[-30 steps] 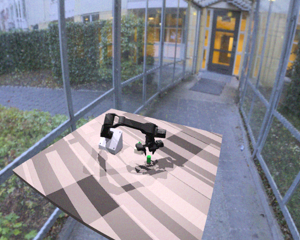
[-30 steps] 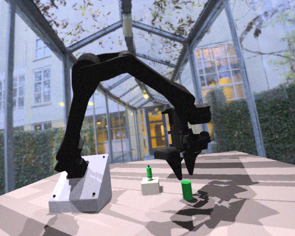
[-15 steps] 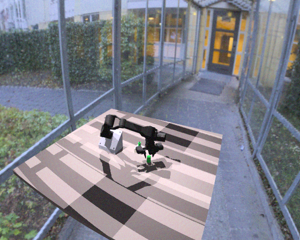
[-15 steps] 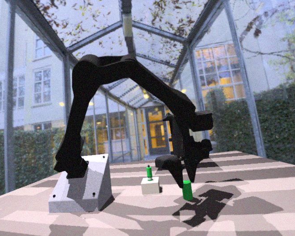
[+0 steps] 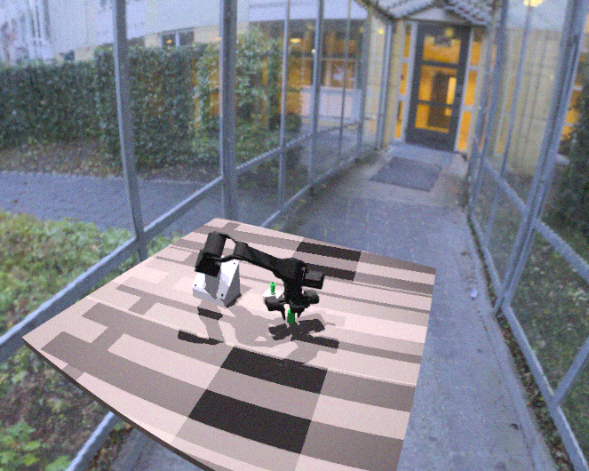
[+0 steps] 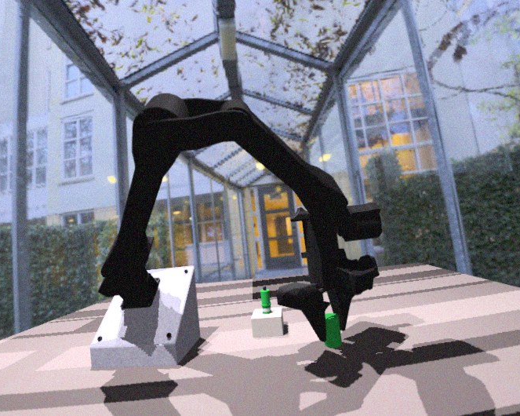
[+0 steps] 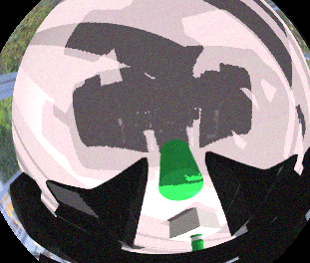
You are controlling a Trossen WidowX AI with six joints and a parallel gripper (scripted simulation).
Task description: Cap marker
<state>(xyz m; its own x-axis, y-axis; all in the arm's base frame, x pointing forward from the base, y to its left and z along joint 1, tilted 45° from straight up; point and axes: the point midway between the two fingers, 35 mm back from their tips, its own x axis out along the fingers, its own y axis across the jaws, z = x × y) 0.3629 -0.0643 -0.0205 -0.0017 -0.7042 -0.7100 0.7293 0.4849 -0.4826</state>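
Right now the holder block is 12 cm behind my gripper tip and 8 cm to the left of it. Also, from my gripper tip: green cap 1 cm above.
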